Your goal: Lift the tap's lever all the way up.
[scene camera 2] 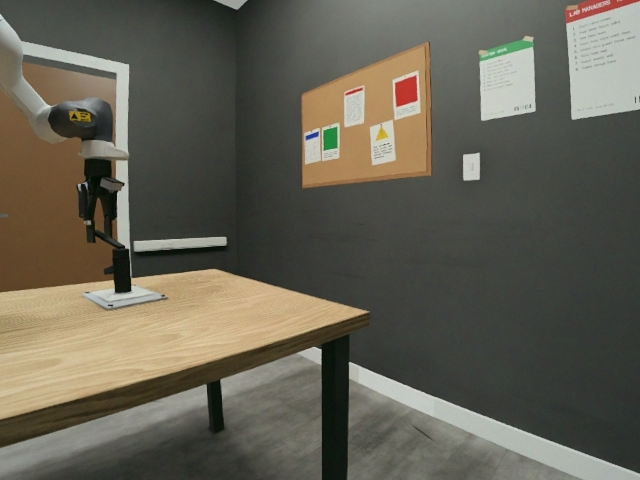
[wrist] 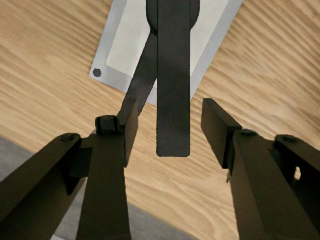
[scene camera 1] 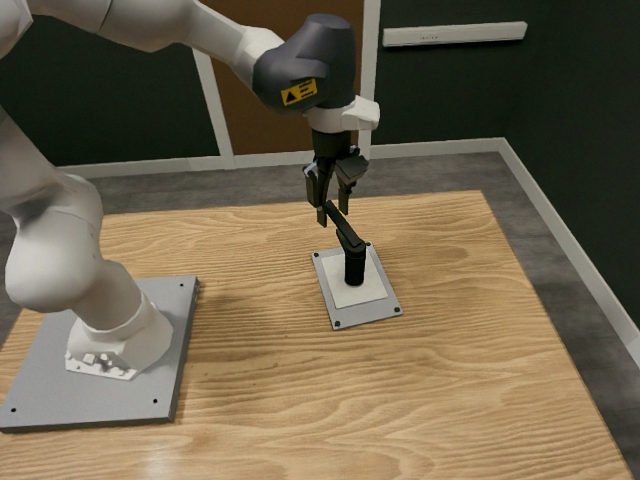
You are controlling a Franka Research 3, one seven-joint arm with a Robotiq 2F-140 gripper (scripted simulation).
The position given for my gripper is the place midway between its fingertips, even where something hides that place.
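Note:
From scene camera 1 I can see my gripper (scene camera 1: 332, 218) along with a tap (scene camera 1: 353, 281). In scene camera 2 there's my gripper again (scene camera 2: 100, 241), and the tap (scene camera 2: 121, 270) too. And the wrist view gives me the tap (wrist: 134, 49) as well as my gripper (wrist: 169, 112).

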